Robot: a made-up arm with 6 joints.
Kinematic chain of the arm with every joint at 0, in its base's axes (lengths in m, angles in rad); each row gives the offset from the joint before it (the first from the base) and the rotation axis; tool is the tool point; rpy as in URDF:
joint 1: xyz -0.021 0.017 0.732 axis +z
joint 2: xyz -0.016 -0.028 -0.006 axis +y
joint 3: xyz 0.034 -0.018 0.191 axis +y
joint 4: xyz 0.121 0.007 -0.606 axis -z
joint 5: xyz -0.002 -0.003 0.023 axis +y
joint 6: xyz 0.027 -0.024 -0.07 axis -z
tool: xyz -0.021 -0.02 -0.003 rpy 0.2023 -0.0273 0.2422
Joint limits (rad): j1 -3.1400..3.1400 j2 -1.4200..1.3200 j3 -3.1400..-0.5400 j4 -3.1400..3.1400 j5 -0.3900..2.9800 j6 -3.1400..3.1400
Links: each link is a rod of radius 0.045 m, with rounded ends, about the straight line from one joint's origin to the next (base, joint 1, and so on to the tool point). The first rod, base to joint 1, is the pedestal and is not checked.
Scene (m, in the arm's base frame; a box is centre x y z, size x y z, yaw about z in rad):
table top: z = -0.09
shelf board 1: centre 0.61 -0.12 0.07 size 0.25 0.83 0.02 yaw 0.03
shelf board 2: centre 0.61 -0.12 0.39 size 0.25 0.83 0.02 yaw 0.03
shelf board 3: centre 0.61 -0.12 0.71 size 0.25 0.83 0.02 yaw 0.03
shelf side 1: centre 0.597 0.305 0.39 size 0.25 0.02 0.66 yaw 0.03
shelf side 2: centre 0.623 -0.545 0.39 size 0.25 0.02 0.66 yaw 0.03
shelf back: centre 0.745 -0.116 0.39 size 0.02 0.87 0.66 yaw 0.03
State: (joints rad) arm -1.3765 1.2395 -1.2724 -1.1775 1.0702 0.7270
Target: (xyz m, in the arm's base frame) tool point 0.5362 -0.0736 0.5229
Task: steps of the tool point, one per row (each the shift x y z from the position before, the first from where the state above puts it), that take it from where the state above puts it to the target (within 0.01 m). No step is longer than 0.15 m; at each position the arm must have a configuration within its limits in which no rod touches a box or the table.
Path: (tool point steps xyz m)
1: 0.1034 -0.0364 0.0825
2: 0.1116 0.0135 0.0821
3: 0.0989 0.0587 0.0782
4: 0.0707 0.0917 0.0718
5: 0.0348 0.1089 0.0643
6: 0.0562 -0.0051 -0.0013
7: 0.0632 0.0006 -0.0003
8: 0.0667 0.0101 0.0016

